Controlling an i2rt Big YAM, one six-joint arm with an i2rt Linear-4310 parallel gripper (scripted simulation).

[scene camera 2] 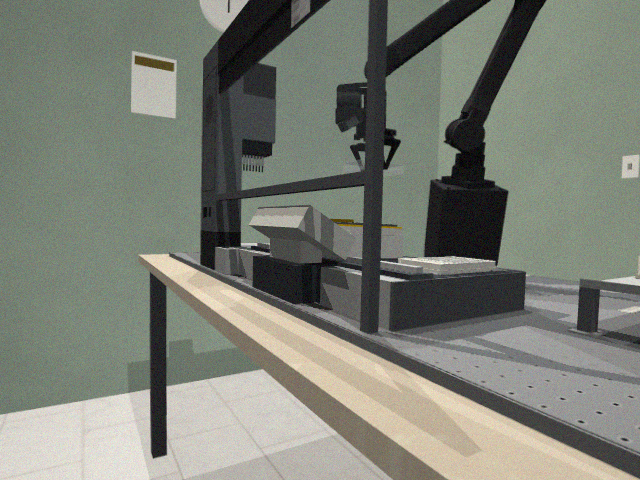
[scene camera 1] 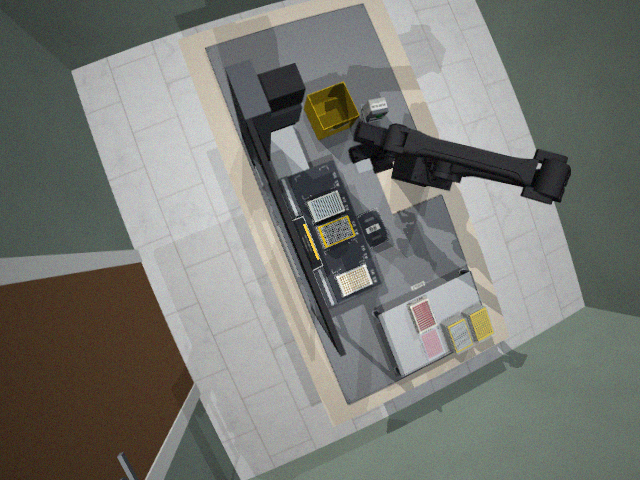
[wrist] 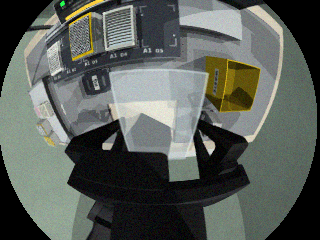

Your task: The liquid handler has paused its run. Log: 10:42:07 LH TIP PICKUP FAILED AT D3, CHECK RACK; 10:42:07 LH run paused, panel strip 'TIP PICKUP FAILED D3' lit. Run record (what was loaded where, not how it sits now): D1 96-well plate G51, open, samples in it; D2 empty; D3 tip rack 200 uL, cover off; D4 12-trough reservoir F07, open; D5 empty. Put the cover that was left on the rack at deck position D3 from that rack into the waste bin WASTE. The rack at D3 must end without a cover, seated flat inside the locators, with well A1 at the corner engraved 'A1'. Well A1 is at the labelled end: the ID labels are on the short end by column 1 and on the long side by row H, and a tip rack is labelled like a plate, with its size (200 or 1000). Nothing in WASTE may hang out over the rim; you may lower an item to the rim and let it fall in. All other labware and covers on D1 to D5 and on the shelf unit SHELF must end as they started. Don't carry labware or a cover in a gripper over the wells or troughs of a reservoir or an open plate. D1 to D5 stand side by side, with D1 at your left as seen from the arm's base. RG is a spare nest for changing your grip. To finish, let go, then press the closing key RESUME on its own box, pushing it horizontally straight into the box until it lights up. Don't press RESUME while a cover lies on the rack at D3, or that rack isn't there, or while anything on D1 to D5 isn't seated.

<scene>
yellow-framed tip rack: scene camera 2 391,236; scene camera 1; wrist
same spot on yellow-framed tip rack: [wrist: 86,33] = [scene camera 1: 335,224]
</scene>
